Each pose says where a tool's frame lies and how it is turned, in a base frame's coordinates. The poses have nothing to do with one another.
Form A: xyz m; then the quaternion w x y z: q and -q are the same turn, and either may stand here.
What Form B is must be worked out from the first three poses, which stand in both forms.
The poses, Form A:
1: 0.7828 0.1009 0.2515 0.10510 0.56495 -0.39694 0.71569
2: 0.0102 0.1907 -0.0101 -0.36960 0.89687 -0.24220 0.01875
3: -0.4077 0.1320 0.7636 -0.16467 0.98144 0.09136 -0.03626
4: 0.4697 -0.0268 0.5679 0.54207 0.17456 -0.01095 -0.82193
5: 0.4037 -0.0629 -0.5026 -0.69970 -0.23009 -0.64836 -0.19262
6: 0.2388 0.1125 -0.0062 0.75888 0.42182 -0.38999 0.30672
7: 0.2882 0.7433 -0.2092 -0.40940 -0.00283 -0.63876 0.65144
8: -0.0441 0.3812 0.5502 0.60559 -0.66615 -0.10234 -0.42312
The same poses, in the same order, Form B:
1: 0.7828 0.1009 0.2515 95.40 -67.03 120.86
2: 0.0102 0.1907 -0.0101 -131.87 35.61 -2.76
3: -0.4077 0.1320 0.7636 -160.24 -14.92 5.92
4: 0.4697 -0.0268 0.5679 23.75 -1.49 -111.85
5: 0.4037 -0.0629 -0.5026 29.37 82.76 24.59
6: 0.2388 0.1125 -0.0062 52.64 -48.67 38.28
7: 0.2882 0.7433 -0.2092 0.41 92.18 -94.01
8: -0.0441 0.3812 0.5502 -88.28 -13.56 -56.07
